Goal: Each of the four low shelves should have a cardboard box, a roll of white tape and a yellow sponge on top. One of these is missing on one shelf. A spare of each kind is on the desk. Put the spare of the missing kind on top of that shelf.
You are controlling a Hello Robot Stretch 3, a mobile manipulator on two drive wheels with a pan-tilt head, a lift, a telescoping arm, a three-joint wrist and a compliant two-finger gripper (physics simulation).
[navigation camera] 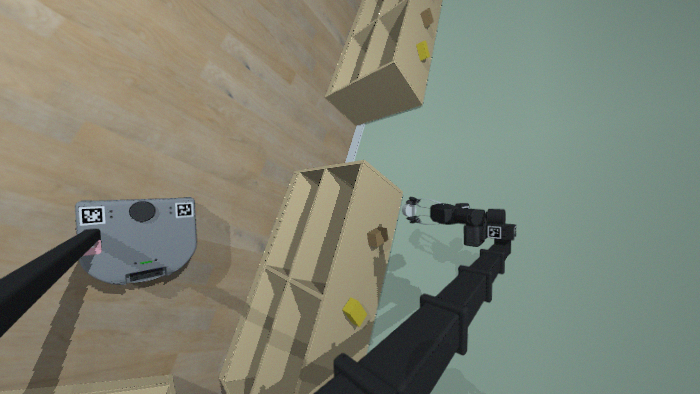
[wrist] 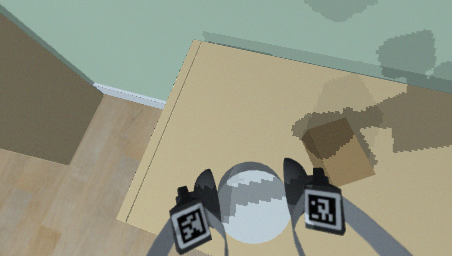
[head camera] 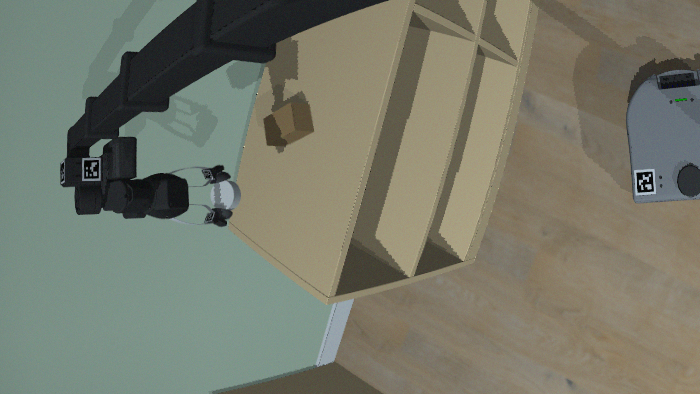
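Seen in the pictures: gripper, fingertip midpoint: (navigation camera: 408, 209) (head camera: 226, 195); robot's base, link origin: (navigation camera: 142, 210) (head camera: 688, 180).
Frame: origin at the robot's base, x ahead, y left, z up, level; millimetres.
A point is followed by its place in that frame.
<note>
My gripper (head camera: 220, 196) @(x -20, y -757, z 823 mm) (navigation camera: 412, 210) @(x -20, y -757, z 823 mm) (wrist: 249, 183) @(x -20, y -757, z 823 mm) is shut on a roll of white tape (head camera: 227, 194) @(x -21, y -728, z 839 mm) (navigation camera: 408, 210) @(x -20, y -729, z 839 mm) (wrist: 257, 215), held between the two fingertips and above the top of the near low shelf (head camera: 300, 200) @(x -8, y -801, z 611 mm) (navigation camera: 377, 195) @(x 34, y -839, z 611 mm) (wrist: 225, 100) in the wrist view. A cardboard box (head camera: 295, 122) @(x -154, y -756, z 656 mm) (navigation camera: 377, 237) @(x -154, y -767, z 661 mm) (wrist: 350, 160) sits on that shelf top, to the right of the tape in the wrist view. A yellow sponge (navigation camera: 355, 312) @(x -441, y -617, z 656 mm) lies further along the same top in the navigation view. The desk with the spares is not identifiable in these views.
A second low shelf (navigation camera: 382, 95) @(x 695, y -1185, z 411 mm) at the top of the navigation view bears a cardboard box (navigation camera: 426, 18) @(x 1225, y -1407, z 639 mm) and a yellow sponge (navigation camera: 423, 51) @(x 950, y -1322, z 646 mm). The green wall (head camera: 150, 310) @(x 261, y -1221, z 827 mm) (navigation camera: 575, 125) @(x 304, y -1240, z 1327 mm) (wrist: 140, 40) runs behind the shelves. My arm (head camera: 175, 70) @(x -84, y -310, z 1159 mm) (navigation camera: 415, 335) @(x -82, y -186, z 1148 mm) extends over the near shelf's wall side.
</note>
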